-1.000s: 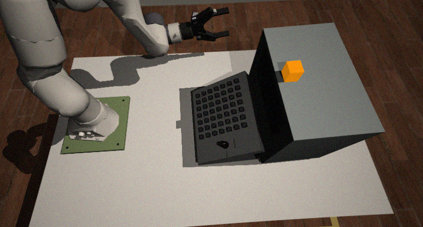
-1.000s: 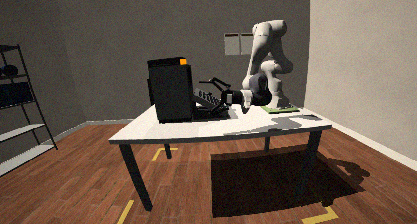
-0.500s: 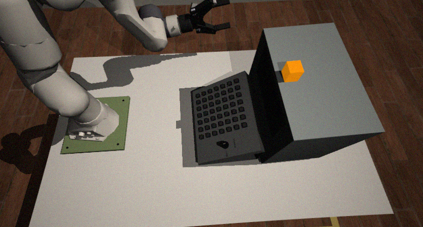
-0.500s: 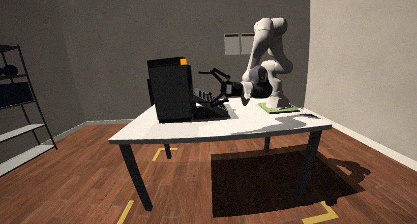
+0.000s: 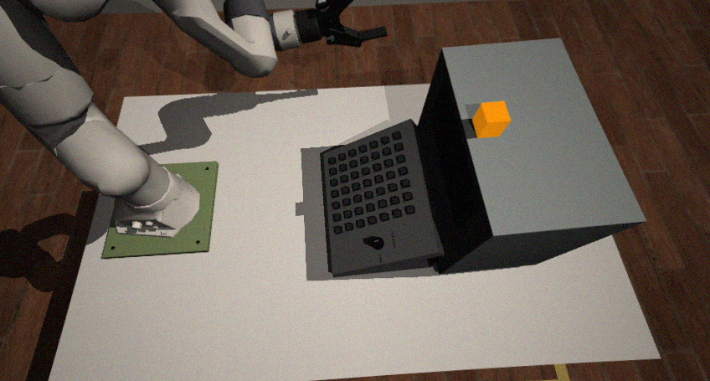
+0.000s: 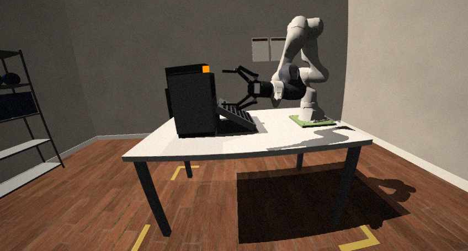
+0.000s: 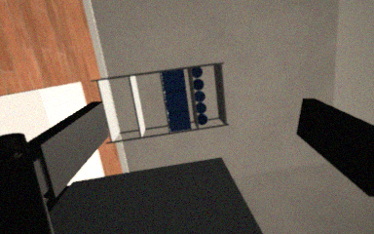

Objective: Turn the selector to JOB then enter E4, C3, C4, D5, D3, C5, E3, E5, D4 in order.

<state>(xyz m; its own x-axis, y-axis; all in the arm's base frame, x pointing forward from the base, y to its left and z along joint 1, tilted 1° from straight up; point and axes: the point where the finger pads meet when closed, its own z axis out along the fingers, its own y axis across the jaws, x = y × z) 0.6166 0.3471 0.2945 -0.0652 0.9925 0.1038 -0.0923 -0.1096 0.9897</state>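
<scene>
My hand is 5 cm past the key C5, 41 cm to the left of it and 18 cm above it. From my hand the other things lie so: a5 key 1 cm ahead, 41 cm to the right, 15 cm below; c6 key 5 cm behind, 45 cm to the right, 18 cm below; sloped keypad 5 cm behind, 43 cm to the right, 24 cm below.
</scene>
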